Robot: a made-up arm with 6 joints.
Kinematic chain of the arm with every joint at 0, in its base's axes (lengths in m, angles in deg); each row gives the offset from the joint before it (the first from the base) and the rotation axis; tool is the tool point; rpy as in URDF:
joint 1: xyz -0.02 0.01 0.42 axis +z
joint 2: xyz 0.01 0 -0.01 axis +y
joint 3: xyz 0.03 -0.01 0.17 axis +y
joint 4: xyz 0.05 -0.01 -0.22 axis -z
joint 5: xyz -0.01 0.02 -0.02 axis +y
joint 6: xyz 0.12 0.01 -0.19 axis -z
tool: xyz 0 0.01 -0.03 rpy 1.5 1.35 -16.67
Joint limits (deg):
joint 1: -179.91..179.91
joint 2: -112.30..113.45
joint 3: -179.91..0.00
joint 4: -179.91..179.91
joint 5: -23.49..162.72
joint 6: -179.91..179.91
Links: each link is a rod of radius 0.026 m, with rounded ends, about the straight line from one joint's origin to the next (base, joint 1, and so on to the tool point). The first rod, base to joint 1, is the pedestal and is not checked.
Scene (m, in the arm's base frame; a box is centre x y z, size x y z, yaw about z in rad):
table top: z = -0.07
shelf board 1: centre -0.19 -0.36 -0 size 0.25 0.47 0.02 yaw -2.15
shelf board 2: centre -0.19 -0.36 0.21 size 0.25 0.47 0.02 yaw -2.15
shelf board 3: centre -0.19 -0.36 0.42 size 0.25 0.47 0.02 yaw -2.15
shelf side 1: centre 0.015 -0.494 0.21 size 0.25 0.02 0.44 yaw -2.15
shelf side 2: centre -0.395 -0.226 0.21 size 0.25 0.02 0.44 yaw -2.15
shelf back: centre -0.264 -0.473 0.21 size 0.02 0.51 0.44 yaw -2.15
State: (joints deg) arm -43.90 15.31 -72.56 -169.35 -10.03 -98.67
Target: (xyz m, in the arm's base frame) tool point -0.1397 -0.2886 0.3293
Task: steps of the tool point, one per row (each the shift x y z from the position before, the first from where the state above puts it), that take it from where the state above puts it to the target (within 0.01 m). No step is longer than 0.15 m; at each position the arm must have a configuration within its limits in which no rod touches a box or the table.
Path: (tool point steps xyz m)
1: 0.1019 0.0287 0.0320
2: 0.0641 0.0309 0.0404
3: 0.0251 0.0260 0.0344
4: -0.0103 0.0208 0.0200
5: -0.0404 0.0189 0.0063
6: -0.0647 0.0209 0.0008
7: -0.0810 0.0252 0.0073
8: -0.0430 -0.0848 -0.0073
9: -0.0696 -0.0661 -0.0100
10: -0.0880 -0.0394 -0.0131
11: -0.0960 -0.0080 -0.0161
12: -0.0926 0.0243 -0.0194

